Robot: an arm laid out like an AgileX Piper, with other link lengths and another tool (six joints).
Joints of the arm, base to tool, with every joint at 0 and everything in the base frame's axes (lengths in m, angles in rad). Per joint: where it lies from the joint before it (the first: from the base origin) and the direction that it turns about. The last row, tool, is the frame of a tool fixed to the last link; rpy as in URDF.
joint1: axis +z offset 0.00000 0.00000 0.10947
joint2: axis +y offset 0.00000 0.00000 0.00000
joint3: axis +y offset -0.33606 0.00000 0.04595
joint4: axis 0.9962 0 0.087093 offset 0.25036 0.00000 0.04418
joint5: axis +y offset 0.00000 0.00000 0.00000
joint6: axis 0.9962 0 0.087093 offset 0.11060 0.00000 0.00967
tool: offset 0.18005 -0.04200 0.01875 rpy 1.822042 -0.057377 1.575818
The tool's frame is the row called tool.
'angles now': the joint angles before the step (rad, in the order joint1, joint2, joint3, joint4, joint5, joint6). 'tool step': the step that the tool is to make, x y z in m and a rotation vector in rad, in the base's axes. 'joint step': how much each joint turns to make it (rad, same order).
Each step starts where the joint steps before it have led.
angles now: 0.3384, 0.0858, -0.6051, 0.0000, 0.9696, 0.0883
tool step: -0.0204, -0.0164, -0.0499, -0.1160, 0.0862, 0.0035
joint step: 0.0003, -0.0845, 0.0512, -0.0335, 0.1523, -0.0604
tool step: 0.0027, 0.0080, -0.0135, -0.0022, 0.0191, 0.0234
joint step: -0.0003, -0.0018, 0.0424, 0.0253, -0.0222, -0.0182
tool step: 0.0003, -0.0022, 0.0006, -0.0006, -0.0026, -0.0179
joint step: -0.0188, 0.0000, 0.0003, 0.0001, -0.0026, -0.0017
